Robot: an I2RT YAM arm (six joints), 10 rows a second.
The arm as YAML. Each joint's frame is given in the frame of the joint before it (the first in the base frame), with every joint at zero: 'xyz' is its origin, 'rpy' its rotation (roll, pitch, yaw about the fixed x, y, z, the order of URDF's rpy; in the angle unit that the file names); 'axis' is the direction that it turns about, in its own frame. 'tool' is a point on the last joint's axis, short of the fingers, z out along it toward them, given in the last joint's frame.
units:
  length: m
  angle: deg
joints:
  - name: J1
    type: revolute
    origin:
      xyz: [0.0, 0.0, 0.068]
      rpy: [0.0, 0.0, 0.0]
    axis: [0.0, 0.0, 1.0]
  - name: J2
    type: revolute
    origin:
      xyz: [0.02, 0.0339, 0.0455]
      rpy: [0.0, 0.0, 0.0]
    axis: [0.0, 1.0, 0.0]
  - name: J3
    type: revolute
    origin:
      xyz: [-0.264, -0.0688, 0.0]
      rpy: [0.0, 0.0, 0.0]
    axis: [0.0, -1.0, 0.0]
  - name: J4
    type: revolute
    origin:
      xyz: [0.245, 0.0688, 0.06]
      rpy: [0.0, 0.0, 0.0]
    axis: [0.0, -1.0, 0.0]
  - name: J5
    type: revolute
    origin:
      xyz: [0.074, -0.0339, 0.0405]
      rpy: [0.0, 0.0, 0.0]
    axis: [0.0, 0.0, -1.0]
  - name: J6
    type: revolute
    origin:
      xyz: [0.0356, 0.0, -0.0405]
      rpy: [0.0, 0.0, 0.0]
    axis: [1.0, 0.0, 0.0]
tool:
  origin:
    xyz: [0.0, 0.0, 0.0]
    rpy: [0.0, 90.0, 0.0]
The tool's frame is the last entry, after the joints.
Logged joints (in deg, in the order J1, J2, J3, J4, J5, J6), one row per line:
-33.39, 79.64, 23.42, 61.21, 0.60, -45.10
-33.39, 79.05, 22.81, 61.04, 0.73, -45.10
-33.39, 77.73, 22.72, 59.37, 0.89, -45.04
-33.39, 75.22, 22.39, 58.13, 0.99, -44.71
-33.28, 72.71, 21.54, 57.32, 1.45, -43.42
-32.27, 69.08, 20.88, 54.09, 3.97, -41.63
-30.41, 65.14, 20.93, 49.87, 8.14, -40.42
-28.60, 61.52, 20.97, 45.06, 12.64, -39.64
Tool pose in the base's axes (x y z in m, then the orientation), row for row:
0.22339, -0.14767, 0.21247, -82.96, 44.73, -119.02
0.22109, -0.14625, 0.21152, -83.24, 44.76, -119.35
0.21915, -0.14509, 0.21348, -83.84, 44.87, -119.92
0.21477, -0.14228, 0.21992, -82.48, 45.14, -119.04
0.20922, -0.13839, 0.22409, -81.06, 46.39, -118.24
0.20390, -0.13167, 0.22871, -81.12, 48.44, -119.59
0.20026, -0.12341, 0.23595, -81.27, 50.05, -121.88
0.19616, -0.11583, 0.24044, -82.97, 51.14, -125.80
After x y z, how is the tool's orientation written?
As angles about the fixed x, y, z axes (roll, pitch, yaw), in degrees.
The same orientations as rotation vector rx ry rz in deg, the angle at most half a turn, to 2 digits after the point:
-8.77, 90.49, -63.13
-8.67, 90.72, -63.14
-8.53, 91.20, -63.04
-8.07, 90.23, -63.21
-6.65, 89.30, -62.75
-3.88, 89.67, -62.24
-0.81, 90.16, -62.71
2.11, 91.64, -63.59

